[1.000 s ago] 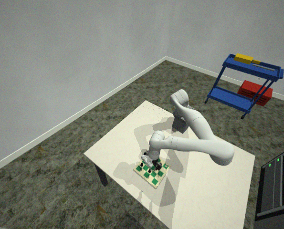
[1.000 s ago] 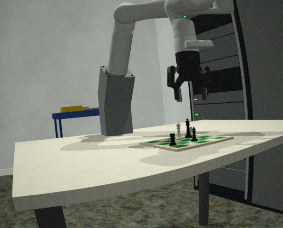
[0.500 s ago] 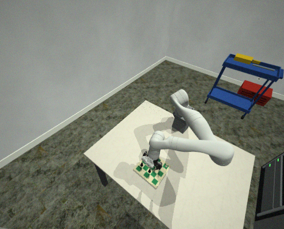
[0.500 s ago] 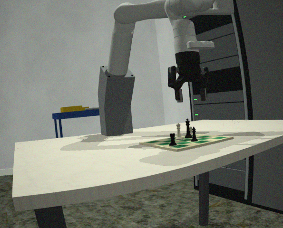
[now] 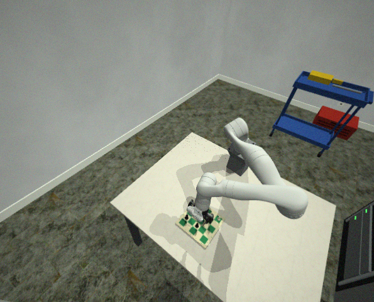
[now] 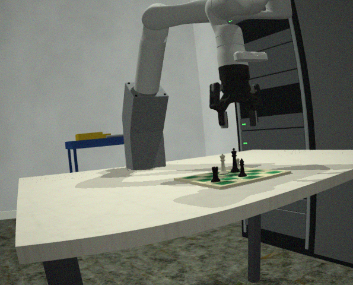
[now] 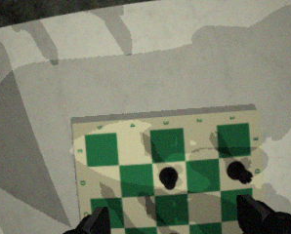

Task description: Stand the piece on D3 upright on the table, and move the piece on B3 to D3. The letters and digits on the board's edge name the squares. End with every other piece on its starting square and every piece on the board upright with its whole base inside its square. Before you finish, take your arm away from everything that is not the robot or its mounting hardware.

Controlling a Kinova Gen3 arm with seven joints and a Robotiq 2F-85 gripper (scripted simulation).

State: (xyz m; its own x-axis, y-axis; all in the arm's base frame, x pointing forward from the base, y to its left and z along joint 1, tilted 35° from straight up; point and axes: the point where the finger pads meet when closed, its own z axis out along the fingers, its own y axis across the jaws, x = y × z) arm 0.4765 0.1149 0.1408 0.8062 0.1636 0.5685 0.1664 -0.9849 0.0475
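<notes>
Now: hand 13 cm above the chessboard, 4 cm past it and 1 cm to the left of it. The rest, counted from my hand: white pawn 13 cm behind, 11 cm below, 5 cm to the left; white piece 10 cm below, 8 cm behind, 2 cm to the right; tall black piece 9 cm below, 9 cm behind, 2 cm to the left.
</notes>
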